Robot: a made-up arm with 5 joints.
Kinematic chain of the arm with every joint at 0, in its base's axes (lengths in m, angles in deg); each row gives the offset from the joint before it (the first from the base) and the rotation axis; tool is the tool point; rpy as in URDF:
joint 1: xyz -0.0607 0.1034 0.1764 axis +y
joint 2: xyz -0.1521 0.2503 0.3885 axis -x
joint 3: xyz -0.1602 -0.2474 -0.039 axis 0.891 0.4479 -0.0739
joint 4: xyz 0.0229 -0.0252 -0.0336 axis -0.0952 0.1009 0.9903
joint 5: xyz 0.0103 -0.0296 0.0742 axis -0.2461 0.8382 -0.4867
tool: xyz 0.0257 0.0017 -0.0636 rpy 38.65 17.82 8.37
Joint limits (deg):
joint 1: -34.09..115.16
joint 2: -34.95..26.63
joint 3: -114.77..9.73
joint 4: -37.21..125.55
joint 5: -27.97..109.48
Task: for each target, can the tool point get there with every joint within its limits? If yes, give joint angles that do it. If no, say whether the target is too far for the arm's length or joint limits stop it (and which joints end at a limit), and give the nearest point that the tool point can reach.
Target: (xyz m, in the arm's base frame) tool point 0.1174 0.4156 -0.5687
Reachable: no: joint limits stop it (at a limit: joint 1, joint 2, joint 5) | nearest point 0.4822 0.1340 0.1830 | short by 0.882 m
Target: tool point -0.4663 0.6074 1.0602
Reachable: no: too far | nearest point -0.3157 0.1893 0.7320 | short by 0.552 m
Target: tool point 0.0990 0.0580 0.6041
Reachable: yes | joints 53.25 8.80 -5.22 87.17 52.93
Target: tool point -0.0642 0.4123 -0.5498
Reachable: no: joint limits stop it (at a limit: joint 1, joint 2, joint 3, joint 4) | nearest point -0.3955 0.1482 0.1294 | short by 0.800 m
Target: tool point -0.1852 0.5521 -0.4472
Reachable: no: joint limits stop it (at a limit: joint 1, joint 2, joint 3, joint 4) | nearest point -0.4041 0.1505 0.1269 | short by 0.734 m
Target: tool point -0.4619 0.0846 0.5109
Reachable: yes | joints -12.76 -3.84 -67.82 53.31 96.12
